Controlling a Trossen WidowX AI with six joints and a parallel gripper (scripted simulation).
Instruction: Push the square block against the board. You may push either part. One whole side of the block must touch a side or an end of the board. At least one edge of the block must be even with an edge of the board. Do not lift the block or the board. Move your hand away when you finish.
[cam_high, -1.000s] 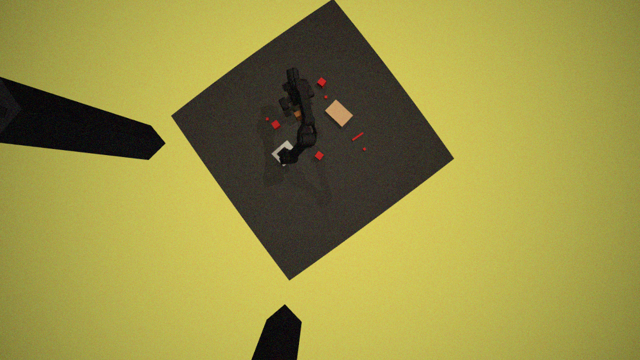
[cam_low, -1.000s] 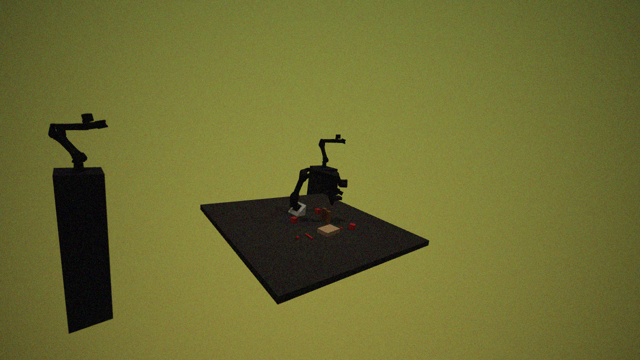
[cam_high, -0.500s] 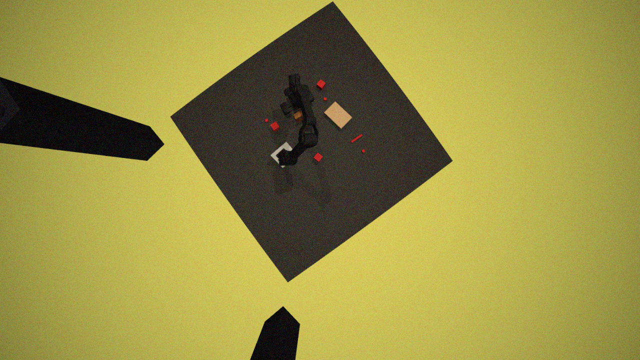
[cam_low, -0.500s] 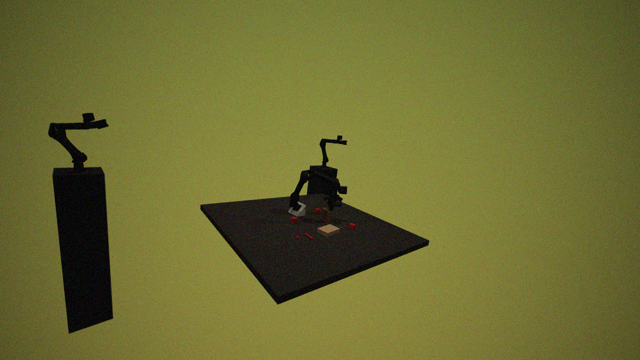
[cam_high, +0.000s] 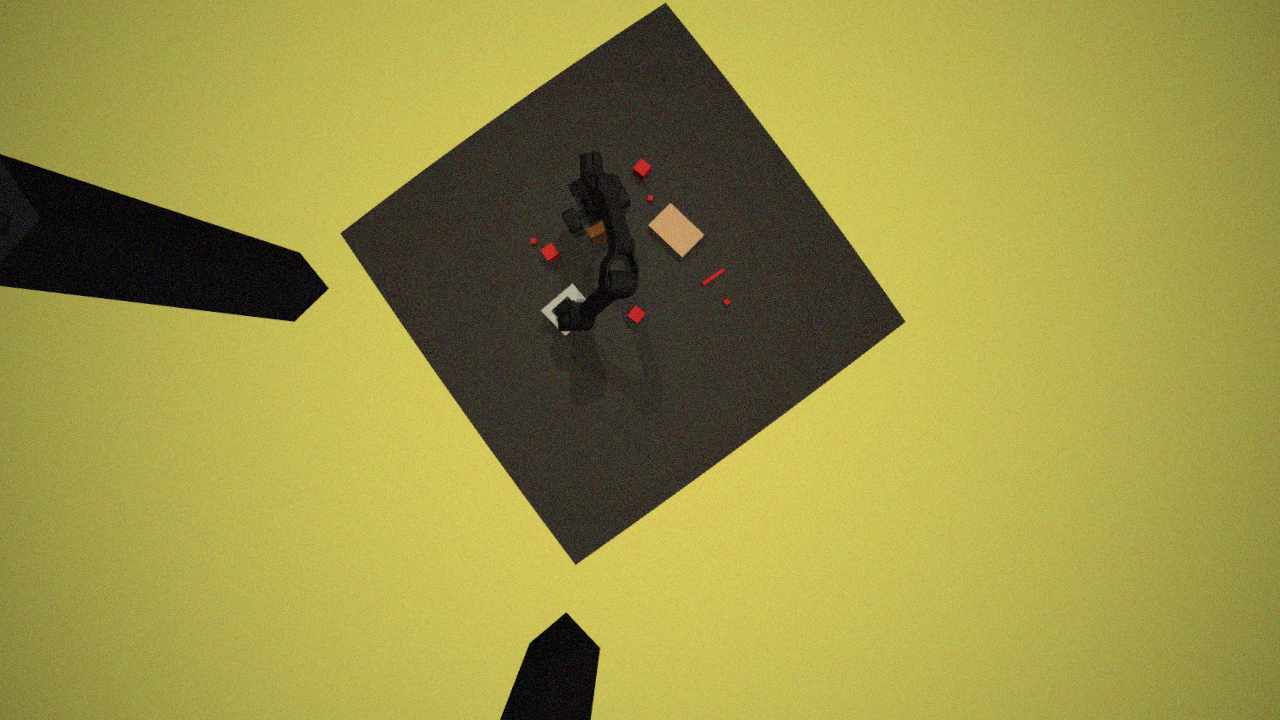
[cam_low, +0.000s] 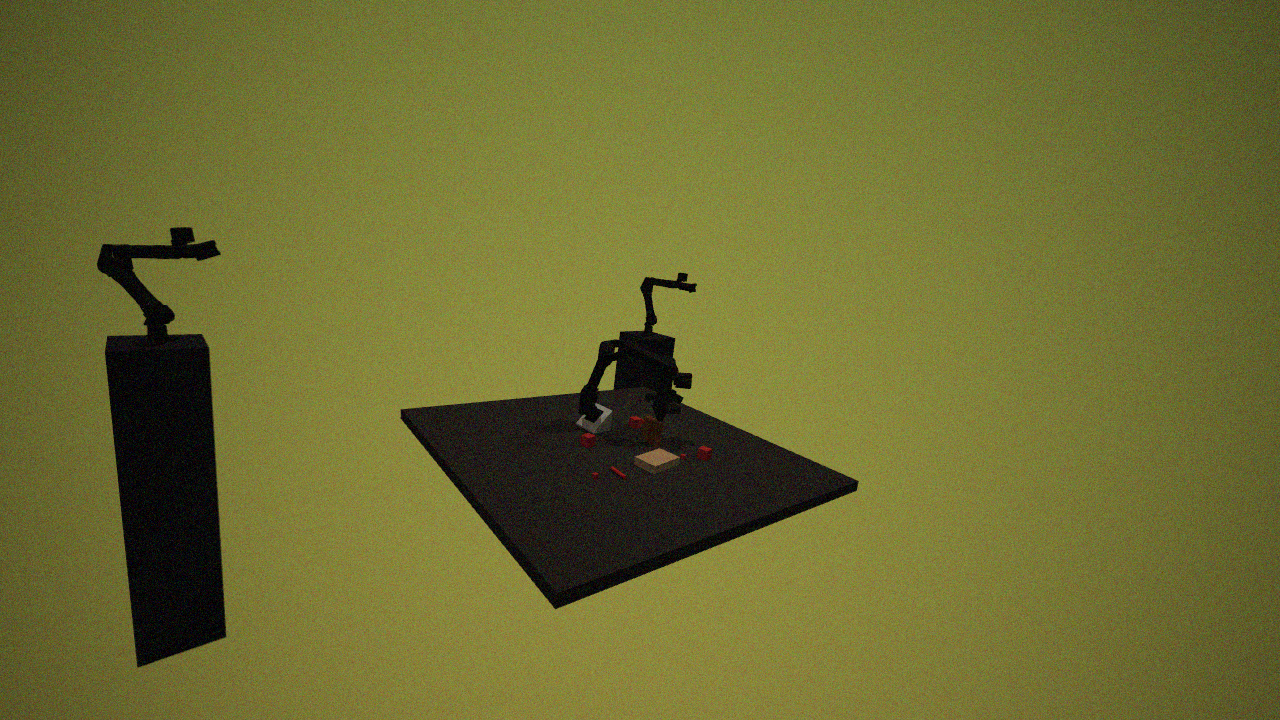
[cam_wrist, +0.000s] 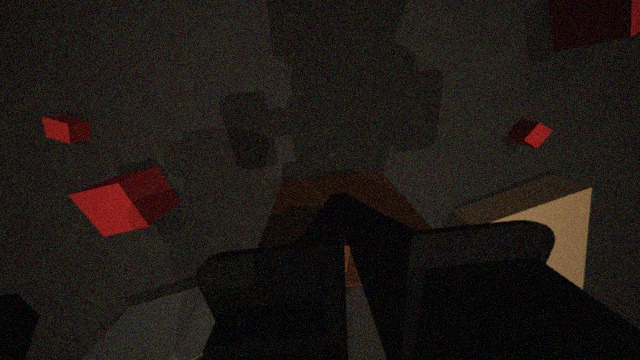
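My gripper tip is now 30 mm to the left of the square block, 30 mm above it and 10 mm past it. Round my gripper tip: tan block: 170 mm to the right, 160 mm ahead, 60 mm below; thin red stick: 350 mm to the right, 150 mm ahead, 70 mm below.
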